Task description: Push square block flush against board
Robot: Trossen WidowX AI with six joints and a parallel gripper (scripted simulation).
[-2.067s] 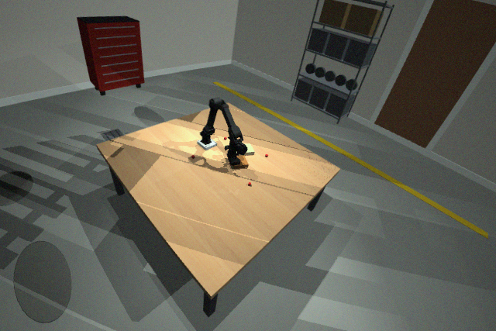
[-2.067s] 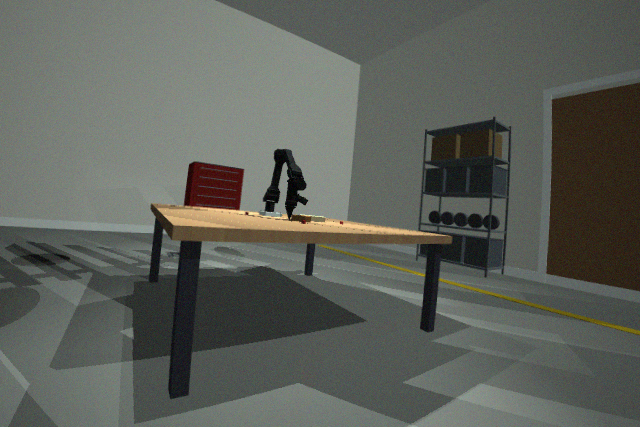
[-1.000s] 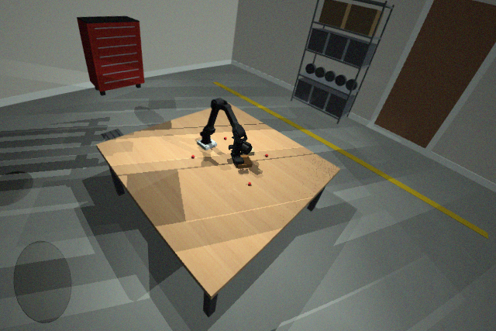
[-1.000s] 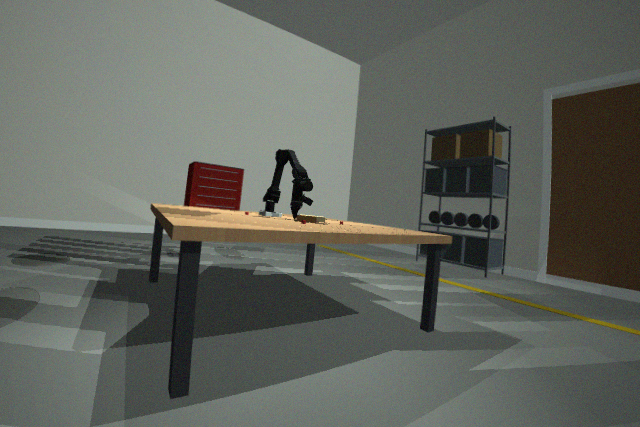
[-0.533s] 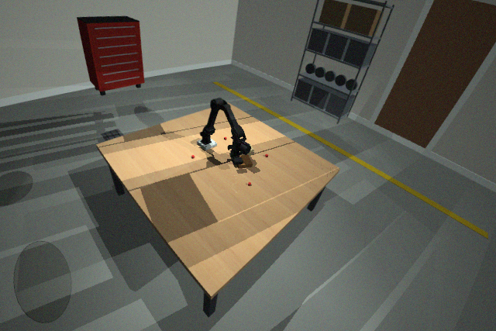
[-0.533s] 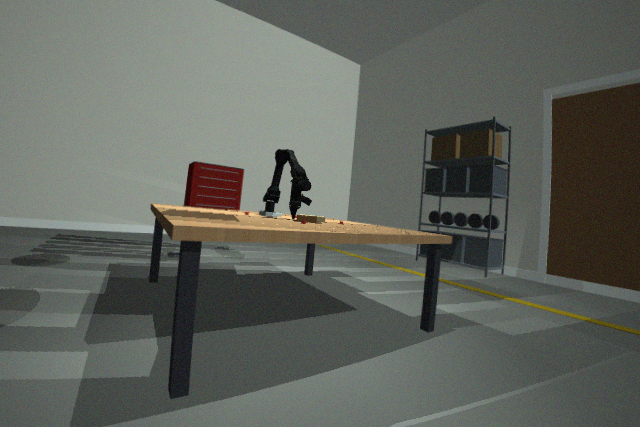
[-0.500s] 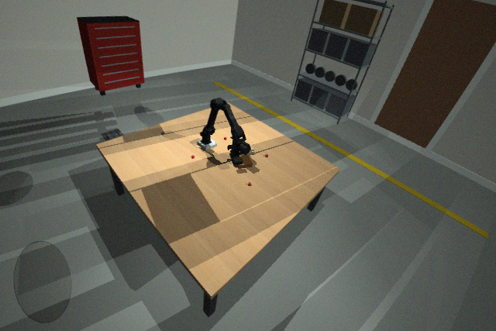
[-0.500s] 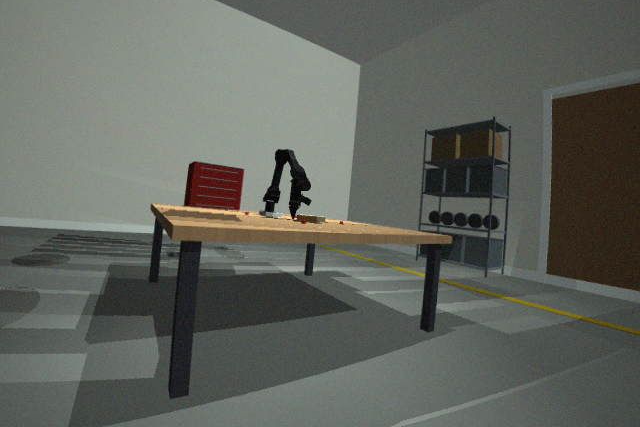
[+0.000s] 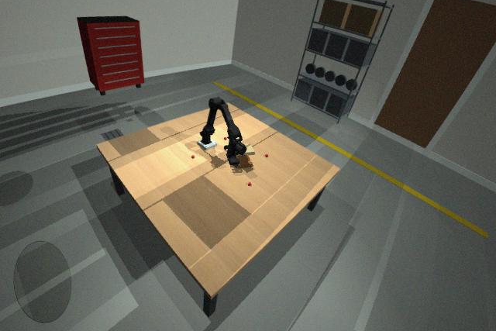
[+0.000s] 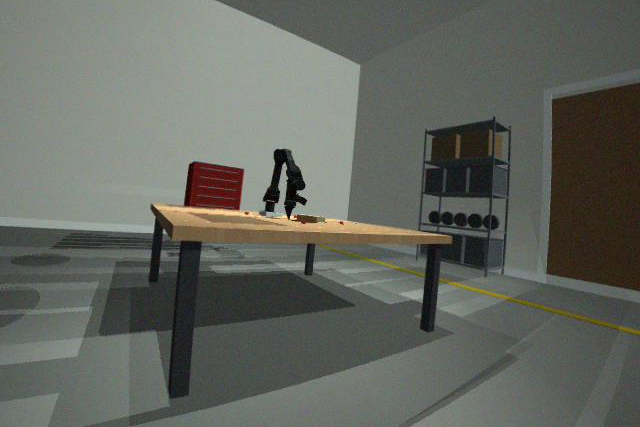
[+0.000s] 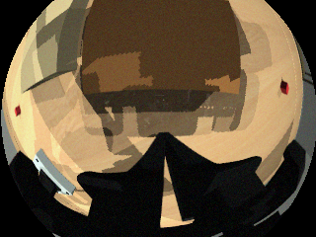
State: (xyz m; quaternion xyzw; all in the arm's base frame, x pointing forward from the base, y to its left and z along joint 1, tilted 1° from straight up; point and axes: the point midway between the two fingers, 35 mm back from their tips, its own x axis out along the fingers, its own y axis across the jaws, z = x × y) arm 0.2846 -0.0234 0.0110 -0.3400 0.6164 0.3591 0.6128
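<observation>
My gripper tip is now 80 mm to the right of the square block, 50 mm short of it and 10 mm below it. Also, from my gripper tip: board 190 mm to the left, 40 mm behind, 10 mm above.
</observation>
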